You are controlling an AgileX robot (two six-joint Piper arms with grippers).
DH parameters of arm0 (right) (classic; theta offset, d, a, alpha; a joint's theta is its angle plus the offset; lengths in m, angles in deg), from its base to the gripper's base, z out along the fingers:
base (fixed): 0 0 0 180
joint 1: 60.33 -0.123 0 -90
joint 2: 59.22 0 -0.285 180
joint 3: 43.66 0 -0.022 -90
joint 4: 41.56 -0.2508 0 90
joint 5: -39.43 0 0.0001 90
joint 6: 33.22 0.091 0 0
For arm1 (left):
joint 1: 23.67 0.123 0 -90
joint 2: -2.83 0 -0.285 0
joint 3: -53.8 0 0.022 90
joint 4: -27.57 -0.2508 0 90
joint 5: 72.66 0 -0.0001 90
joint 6: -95.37 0.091 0 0
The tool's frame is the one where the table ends.
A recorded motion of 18 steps. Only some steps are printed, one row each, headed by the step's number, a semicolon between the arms.
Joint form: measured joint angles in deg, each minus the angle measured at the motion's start. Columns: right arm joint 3, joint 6, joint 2, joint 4, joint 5, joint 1; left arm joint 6, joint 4, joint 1, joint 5, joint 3, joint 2.
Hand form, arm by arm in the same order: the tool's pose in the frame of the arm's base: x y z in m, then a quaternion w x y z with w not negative. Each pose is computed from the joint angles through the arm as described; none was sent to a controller.
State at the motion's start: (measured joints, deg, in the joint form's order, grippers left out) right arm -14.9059 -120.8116 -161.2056 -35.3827 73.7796 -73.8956; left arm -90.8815 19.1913 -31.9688 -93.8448 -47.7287 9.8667
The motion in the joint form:
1: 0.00 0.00 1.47 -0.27 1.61 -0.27; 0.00 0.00 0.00 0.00 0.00 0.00
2: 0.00 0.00 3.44 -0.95 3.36 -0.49; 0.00 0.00 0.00 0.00 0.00 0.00
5: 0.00 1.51 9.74 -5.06 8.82 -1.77; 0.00 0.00 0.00 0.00 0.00 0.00
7: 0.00 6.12 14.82 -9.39 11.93 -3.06; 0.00 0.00 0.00 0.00 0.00 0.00
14: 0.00 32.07 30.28 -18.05 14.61 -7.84; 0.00 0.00 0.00 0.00 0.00 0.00
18: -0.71 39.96 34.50 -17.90 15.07 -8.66; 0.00 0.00 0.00 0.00 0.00 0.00
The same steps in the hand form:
1: 0.2765 0.0624 0.1737 0.08146 -0.79028 0.59811 -0.10533; 0.0527 -0.0028 0.1736 0.59842 0.05317 0.79929 -0.01405
2: 0.2717 0.0628 0.1826 0.08502 -0.78808 0.60075 -0.10392; 0.0527 -0.0028 0.1736 0.59842 0.05317 0.79929 -0.01405
5: 0.2532 0.0682 0.2099 0.10789 -0.77040 0.62246 -0.08590; 0.0527 -0.0028 0.1736 0.59842 0.05317 0.79929 -0.01405
7: 0.2374 0.0747 0.2312 0.14289 -0.73539 0.65936 -0.06350; 0.0527 -0.0028 0.1736 0.59842 0.05317 0.79929 -0.01405
14: 0.1882 0.0889 0.2927 0.27808 -0.56160 0.77918 0.01211; 0.0527 -0.0028 0.1736 0.59842 0.05317 0.79929 -0.01405
18: 0.1751 0.0867 0.3109 0.31288 -0.51034 0.80062 0.02579; 0.0527 -0.0028 0.1736 0.59842 0.05317 0.79929 -0.01405

